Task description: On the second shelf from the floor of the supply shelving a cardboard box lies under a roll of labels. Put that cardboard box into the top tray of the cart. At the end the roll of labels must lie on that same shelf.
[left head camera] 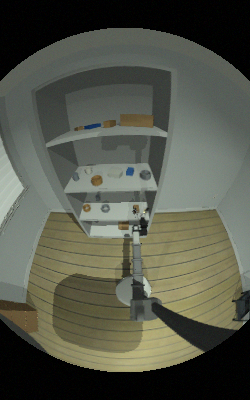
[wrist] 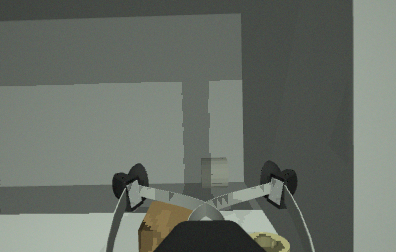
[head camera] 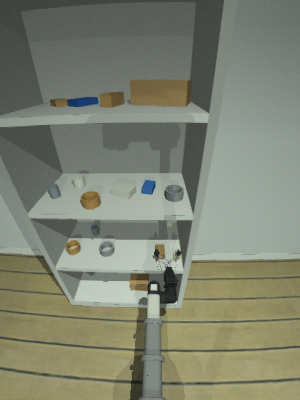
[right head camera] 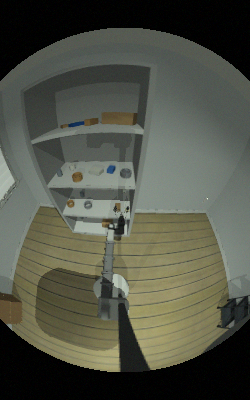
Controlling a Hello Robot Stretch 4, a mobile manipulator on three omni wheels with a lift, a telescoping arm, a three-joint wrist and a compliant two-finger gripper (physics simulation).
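Places are measured from the robot's base along level axes (x up, y back, z right), in millimetres.
Where they show: gripper, fingertip midpoint: (left head camera: 140, 207) (wrist: 204, 177) (head camera: 167, 250) (right head camera: 121, 205).
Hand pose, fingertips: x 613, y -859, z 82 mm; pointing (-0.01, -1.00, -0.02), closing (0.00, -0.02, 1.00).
Note:
After its pixels a point has its place.
The cardboard box (head camera: 160, 248) {x 556, y -919, z 40 mm} (left head camera: 136, 206) {x 556, y -921, z 45 mm} (right head camera: 118, 205) {x 555, y -912, z 51 mm} (wrist: 167, 215) {x 555, y -905, z 36 mm} lies at the right part of the second shelf from the floor (head camera: 127, 256) {x 506, y -885, z -184 mm}. Its top shows bare. A pale roll (head camera: 169, 224) {x 554, y -1163, z 114 mm} (wrist: 215, 172) {x 549, y -1161, z 105 mm}, likely the roll of labels, is behind the box at the back of the shelf, near the right. My gripper (head camera: 167, 255) {x 613, y -859, z 82 mm} (left head camera: 140, 212) (right head camera: 121, 210) {x 613, y -859, z 82 mm} (wrist: 204, 177) {x 613, y -859, z 82 mm} is open, its fingers apart with nothing seen held. In the wrist view the box shows low, left of the gripper's centre, partly hidden by the gripper body. The dark cart (left head camera: 243, 306) (right head camera: 242, 306) shows partly at the far right.
A yellowish ring-shaped roll (wrist: 284, 244) {x 530, y -882, z 169 mm} lies right of the box, partly hidden. The shelving's right side panel (head camera: 200, 200) {x 1050, y -784, z 208 mm} stands close to the gripper's right. The third shelf board (head camera: 125, 216) {x 952, y -779, z -144 mm} is above. Another brown box (head camera: 139, 281) {x 149, y -912, z -119 mm} lies on the bottom shelf.

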